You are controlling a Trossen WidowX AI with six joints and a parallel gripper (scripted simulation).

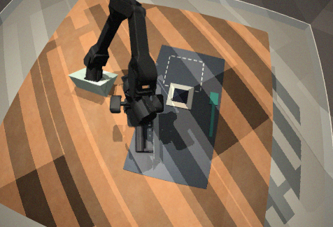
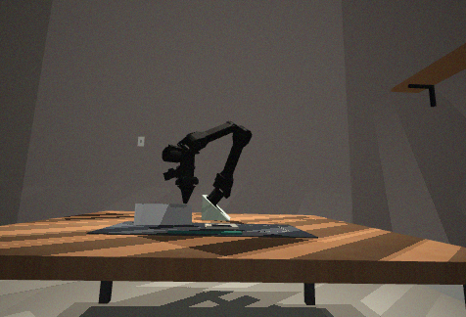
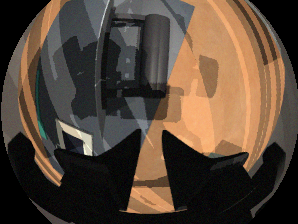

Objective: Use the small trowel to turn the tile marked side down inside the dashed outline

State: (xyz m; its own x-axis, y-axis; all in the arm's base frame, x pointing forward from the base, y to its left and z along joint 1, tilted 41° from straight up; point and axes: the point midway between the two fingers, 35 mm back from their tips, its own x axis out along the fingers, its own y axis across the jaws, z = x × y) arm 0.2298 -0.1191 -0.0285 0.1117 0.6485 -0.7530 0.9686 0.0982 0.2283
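Now: gripper tip 160 mm short of the grey mat, 90 mm to the right of it and 90 mm above it. The rest, counted from my gripper tip: teal trowel: 300 mm ahead, 100 mm to the left, 70 mm below; then tile: 150 mm ahead, 140 mm to the left, 70 mm below.
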